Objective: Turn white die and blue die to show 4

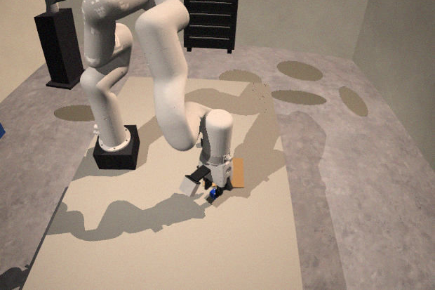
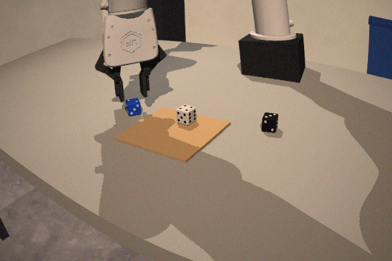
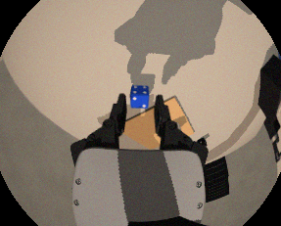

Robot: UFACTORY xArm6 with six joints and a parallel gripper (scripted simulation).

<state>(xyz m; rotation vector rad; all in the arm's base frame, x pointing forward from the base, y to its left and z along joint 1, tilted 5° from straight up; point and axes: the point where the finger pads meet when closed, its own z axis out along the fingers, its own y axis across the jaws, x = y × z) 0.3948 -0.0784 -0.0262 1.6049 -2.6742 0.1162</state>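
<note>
My gripper is now 4 cm above the blue die. From my hand the other things lie so: white die: 11 cm to the left, 3 cm below, 2 cm behind; orange mat: 12 cm to the left, 5 cm below, 1 cm ahead; black die: 24 cm to the left, 9 cm behind, 4 cm below.
</note>
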